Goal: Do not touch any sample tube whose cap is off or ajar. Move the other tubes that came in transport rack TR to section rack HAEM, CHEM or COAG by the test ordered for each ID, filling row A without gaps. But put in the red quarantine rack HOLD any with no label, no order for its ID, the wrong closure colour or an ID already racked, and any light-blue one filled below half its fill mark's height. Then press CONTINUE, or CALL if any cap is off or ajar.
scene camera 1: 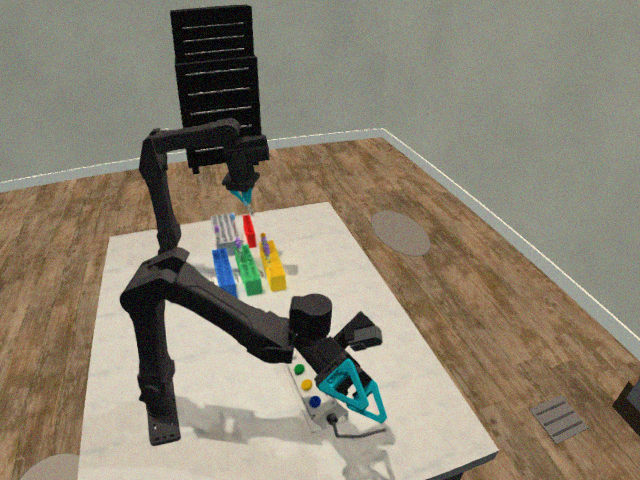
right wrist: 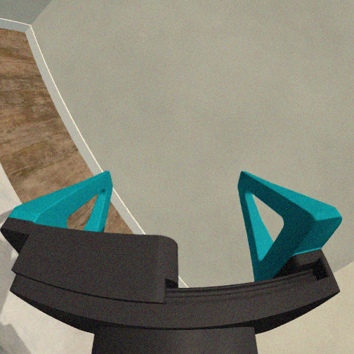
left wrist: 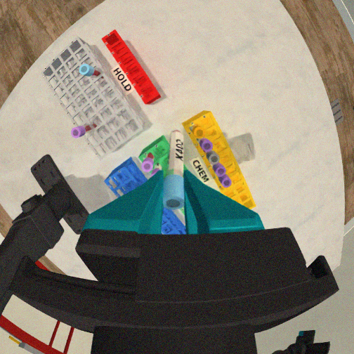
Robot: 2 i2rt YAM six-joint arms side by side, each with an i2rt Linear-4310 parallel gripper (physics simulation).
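Frame: origin at the left arm's base, x right, y ahead, z up, level; centimetres.
Seen in the pictures: left gripper, fingertip midpoint: (scene camera 1: pixel 247 202); right gripper, fingertip midpoint: (scene camera 1: pixel 375 414); right arm's base, origin of the base link: (scene camera 1: pixel 162 408).
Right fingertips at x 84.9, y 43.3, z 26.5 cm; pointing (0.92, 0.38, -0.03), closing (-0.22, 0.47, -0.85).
A point is followed by its place in that frame.
My left gripper (left wrist: pixel 173 177) (scene camera 1: pixel 250 205) @(y 28.2, x -0.1, z 21.7 cm) is shut on a light-blue-capped tube (left wrist: pixel 174 191) labelled X402, held above the racks. My right gripper (right wrist: pixel 174 178) (scene camera 1: pixel 376 413) @(y 43.3, x 84.9, z 26.5 cm) is open and empty beyond the button box. The grey transport rack (left wrist: pixel 131 111) (scene camera 1: pixel 231 251) @(y 21.2, x -3.1, z 1.8 cm) holds a light-blue-capped tube (left wrist: pixel 86 69) and a purple-capped tube (left wrist: pixel 78 131). The red HOLD rack (left wrist: pixel 131 61) (scene camera 1: pixel 249 231) @(y 28.2, x -8.9, z 5.4 cm) shows no tube. The yellow CHEM rack (left wrist: pixel 241 192) (scene camera 1: pixel 277 281) @(y 34.6, x 18.7, z 3.6 cm) holds several tubes with purple, grey and orange caps. The green rack (scene camera 1: pixel 251 283) @(y 26.7, x 19.5, z 4.7 cm) has a purple-capped tube (left wrist: pixel 147 164). The blue rack (left wrist: pixel 131 170) (scene camera 1: pixel 225 274) @(y 19.1, x 14.9, z 5.7 cm) shows no tube.
The button box (scene camera 1: pixel 321 414) @(y 37.7, x 69.4, z 6.1 cm) has a green button (scene camera 1: pixel 299 368) @(y 35.1, x 56.5, z 7.1 cm), a yellow button (scene camera 1: pixel 306 384) @(y 35.9, x 61.4, z 7.0 cm) and a blue button (scene camera 1: pixel 314 401) @(y 36.7, x 66.4, z 7.0 cm). It stands beneath the right arm on the white table (scene camera 1: pixel 206 361) @(y 12.3, x 44.1, z 0.0 cm). A black slatted cabinet (scene camera 1: pixel 217 77) stands behind the table.
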